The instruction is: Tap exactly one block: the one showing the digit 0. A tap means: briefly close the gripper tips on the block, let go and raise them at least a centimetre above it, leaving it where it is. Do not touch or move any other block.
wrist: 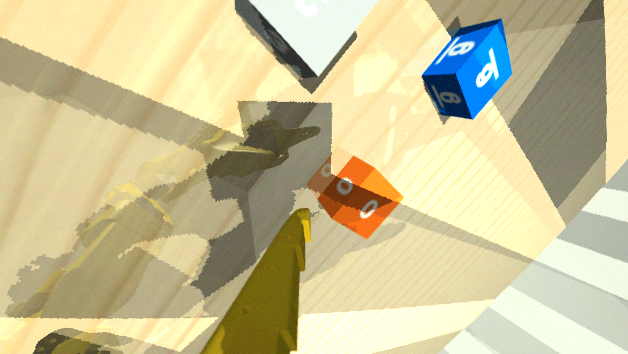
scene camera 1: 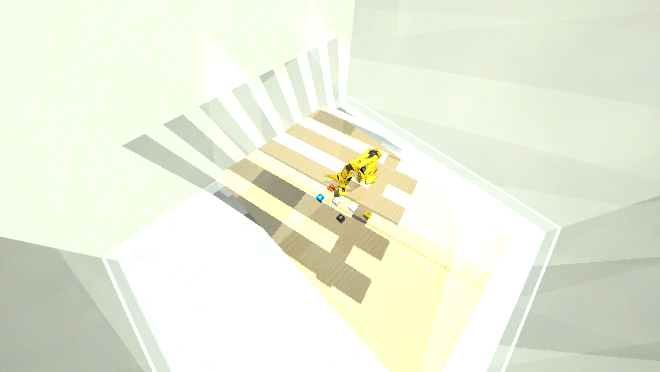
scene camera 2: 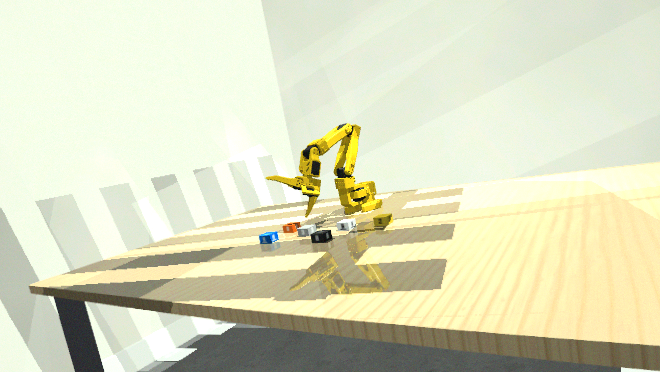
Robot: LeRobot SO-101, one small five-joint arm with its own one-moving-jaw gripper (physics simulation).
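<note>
An orange block (scene camera 1: 331, 187) (scene camera 2: 291, 227) (wrist: 365, 200) shows the digit 0 on its top and side in the wrist view. It sits on the table, partly in shadow. My gripper (scene camera 1: 334, 184) (scene camera 2: 287, 197) is fully open and empty, with its tips above the table. In the wrist view, the notched fixed jaw (wrist: 272, 280) shows with its tip just left of the orange block, apart from it in the picture. The moving jaw is outside the wrist view; in scene camera 2 it sticks out to the left, high up.
A blue block (scene camera 1: 320, 198) (scene camera 2: 268, 237) (wrist: 480, 70) with an underlined digit and a grey block (scene camera 1: 336, 201) (scene camera 2: 306, 230) (wrist: 320, 30) stand near the orange one. A black block (scene camera 1: 340, 218) (scene camera 2: 321, 236), a white block (scene camera 1: 353, 206) (scene camera 2: 346, 224) and a yellow block (scene camera 1: 367, 214) (scene camera 2: 383, 220) stand farther off.
</note>
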